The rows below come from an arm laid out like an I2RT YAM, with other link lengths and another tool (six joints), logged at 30 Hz.
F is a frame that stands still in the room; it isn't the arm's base.
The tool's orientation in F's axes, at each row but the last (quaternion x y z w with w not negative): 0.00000 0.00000 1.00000 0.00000; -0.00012 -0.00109 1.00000 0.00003; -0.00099 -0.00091 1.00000 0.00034; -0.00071 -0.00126 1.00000 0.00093; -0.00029 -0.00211 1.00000 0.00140; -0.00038 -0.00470 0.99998 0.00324; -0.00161 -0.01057 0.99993 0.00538; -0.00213 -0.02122 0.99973 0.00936; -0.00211 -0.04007 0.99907 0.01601
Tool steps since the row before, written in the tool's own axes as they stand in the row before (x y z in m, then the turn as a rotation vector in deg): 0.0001 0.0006 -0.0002 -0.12 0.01 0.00; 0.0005 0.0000 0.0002 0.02 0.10 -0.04; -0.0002 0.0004 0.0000 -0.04 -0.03 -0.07; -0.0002 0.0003 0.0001 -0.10 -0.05 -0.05; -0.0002 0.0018 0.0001 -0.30 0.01 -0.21; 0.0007 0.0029 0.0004 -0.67 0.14 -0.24; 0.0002 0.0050 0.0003 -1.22 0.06 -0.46; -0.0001 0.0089 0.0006 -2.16 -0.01 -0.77; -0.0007 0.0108 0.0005 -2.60 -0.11 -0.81
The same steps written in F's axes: -0.0001 -0.0006 -0.0002 0.12 -0.01 0.00; -0.0005 0.0000 0.0002 -0.02 -0.10 -0.04; 0.0002 -0.0004 0.0000 0.04 0.03 -0.07; 0.0002 -0.0003 0.0001 0.10 0.05 -0.05; 0.0002 -0.0018 0.0001 0.30 -0.01 -0.21; -0.0007 -0.0029 0.0004 0.67 -0.14 -0.24; -0.0003 -0.0050 0.0002 1.22 -0.06 -0.46; -0.0001 -0.0089 0.0002 2.16 0.00 -0.76; 0.0004 -0.0108 -0.0004 2.61 0.09 -0.79
